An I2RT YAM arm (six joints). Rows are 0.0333 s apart.
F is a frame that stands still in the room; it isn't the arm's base.
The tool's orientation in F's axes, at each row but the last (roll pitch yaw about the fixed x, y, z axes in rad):
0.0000, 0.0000, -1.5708
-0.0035, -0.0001, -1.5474
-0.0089, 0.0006, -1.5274
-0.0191, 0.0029, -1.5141
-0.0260, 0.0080, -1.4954
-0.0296, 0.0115, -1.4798
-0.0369, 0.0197, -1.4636
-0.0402, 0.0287, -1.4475
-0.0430, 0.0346, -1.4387
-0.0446, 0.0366, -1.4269
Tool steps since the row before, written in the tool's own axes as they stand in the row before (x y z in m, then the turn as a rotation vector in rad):
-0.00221, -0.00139, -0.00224, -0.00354, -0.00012, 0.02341
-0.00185, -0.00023, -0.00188, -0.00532, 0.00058, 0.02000
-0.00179, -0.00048, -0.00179, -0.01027, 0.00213, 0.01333
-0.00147, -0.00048, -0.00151, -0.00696, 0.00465, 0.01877
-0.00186, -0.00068, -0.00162, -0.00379, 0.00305, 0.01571
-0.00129, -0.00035, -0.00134, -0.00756, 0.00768, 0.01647
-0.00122, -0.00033, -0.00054, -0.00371, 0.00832, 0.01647
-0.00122, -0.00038, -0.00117, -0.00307, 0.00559, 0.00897
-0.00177, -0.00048, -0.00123, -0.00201, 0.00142, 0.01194
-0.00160, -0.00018, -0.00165, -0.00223, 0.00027, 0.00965
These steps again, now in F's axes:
-0.00139, 0.00221, -0.00224, -0.00012, 0.00354, 0.02341
-0.00028, 0.00184, -0.00188, 0.00053, 0.00534, 0.02000
-0.00057, 0.00177, -0.00178, 0.00180, 0.01035, 0.01332
-0.00059, 0.00144, -0.00150, 0.00461, 0.00718, 0.01870
-0.00086, 0.00181, -0.00159, 0.00317, 0.00391, 0.01566
-0.00051, 0.00126, -0.00131, 0.00746, 0.00808, 0.01632
-0.00048, 0.00119, -0.00050, 0.00851, 0.00433, 0.01622
-0.00058, 0.00119, -0.00112, 0.00555, 0.00353, 0.00882
-0.00077, 0.00172, -0.00115, 0.00170, 0.00184, 0.01193
-0.00049, 0.00161, -0.00158, 0.00042, 0.00196, 0.00970

